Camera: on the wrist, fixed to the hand. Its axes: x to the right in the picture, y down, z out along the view.
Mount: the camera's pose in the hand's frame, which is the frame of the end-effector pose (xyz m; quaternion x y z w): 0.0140 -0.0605 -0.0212 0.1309 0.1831 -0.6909 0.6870
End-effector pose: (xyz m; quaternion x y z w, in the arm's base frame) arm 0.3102 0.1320 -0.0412 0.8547 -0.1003 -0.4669 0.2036
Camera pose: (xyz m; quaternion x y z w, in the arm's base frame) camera 0.3345 0.1866 -0.0683 -0.7686 -0.4978 0.2918 0.2762
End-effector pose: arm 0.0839 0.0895 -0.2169 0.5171 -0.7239 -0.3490 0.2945
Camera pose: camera 0.1294 0.0585 -0.2526 0.9579 -0.1318 -0.2538 0.0261
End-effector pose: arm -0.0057 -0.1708 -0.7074 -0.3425 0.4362 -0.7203 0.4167
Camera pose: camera -0.0480 -0.1596 -0.6585 0.3502 -0.0450 0.9025 0.2464
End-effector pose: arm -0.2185 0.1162 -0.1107 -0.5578 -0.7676 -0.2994 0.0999
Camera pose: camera -0.2828 0.1032 -0.1080 0.2150 -0.9337 -0.2764 0.0753
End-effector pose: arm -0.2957 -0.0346 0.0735 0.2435 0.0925 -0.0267 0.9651
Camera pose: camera -0.2913 -0.0779 0.0244 0.2346 0.4050 -0.6527 0.5958
